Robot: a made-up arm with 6 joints. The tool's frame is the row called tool.
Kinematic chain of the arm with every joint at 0, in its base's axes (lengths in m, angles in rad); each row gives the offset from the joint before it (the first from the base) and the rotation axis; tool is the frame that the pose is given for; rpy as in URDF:
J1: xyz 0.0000 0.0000 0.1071 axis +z
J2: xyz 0.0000 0.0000 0.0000 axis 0.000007 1 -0.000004
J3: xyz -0.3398 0.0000 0.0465 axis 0.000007 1 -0.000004
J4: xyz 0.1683 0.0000 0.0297 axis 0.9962 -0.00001 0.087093
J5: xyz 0.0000 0.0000 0.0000 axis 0.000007 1 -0.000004
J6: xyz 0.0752 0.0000 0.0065 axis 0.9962 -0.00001 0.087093
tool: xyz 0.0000 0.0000 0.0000 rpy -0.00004 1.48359 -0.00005
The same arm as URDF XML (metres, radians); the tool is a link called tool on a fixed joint. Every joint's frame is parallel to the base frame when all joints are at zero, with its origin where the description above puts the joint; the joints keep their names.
<robot name="arm">
  <link name="base"/>
  <link name="link1"/>
  <link name="link2"/>
  <link name="link3"/>
  <link name="link4"/>
  <link name="link5"/>
  <link name="link6"/>
  <link name="tool"/>
  <joint name="J1" type="continuous">
    <parent link="base"/>
    <child link="link1"/>
    <origin xyz="0.0000 0.0000 0.1071" rpy="0.0000 0.0000 0.0000"/>
    <axis xyz="0 0 1"/>
  </joint>
  <joint name="J2" type="continuous">
    <parent link="link1"/>
    <child link="link2"/>
    <origin xyz="0.0000 0.0000 0.0000" rpy="0.0000 0.0000 0.0000"/>
    <axis xyz="0 1 0"/>
  </joint>
  <joint name="J3" type="continuous">
    <parent link="link2"/>
    <child link="link3"/>
    <origin xyz="-0.3398 0.0000 0.0465" rpy="0.0000 0.0000 0.0000"/>
    <axis xyz="0 1 0"/>
  </joint>
  <joint name="J4" type="continuous">
    <parent link="link3"/>
    <child link="link4"/>
    <origin xyz="0.1683 0.0000 0.0297" rpy="0.0000 0.0000 0.0000"/>
    <axis xyz="0.9962 0 0.0871"/>
  </joint>
  <joint name="J5" type="continuous">
    <parent link="link4"/>
    <child link="link5"/>
    <origin xyz="0.0000 0.0000 0.0000" rpy="0.0000 0.0000 0.0000"/>
    <axis xyz="0 1 0"/>
  </joint>
  <joint name="J6" type="continuous">
    <parent link="link5"/>
    <child link="link6"/>
    <origin xyz="0.0752 0.0000 0.0065" rpy="0.0000 0.0000 0.0000"/>
    <axis xyz="0.9962 0 0.0871"/>
  </joint>
  <joint name="tool_fixed" type="fixed">
    <parent link="link6"/>
    <child link="tool"/>
    <origin xyz="0.0000 0.0000 0.0000" rpy="0.0000 1.4836 -0.0001"/>
  </joint>
</robot>

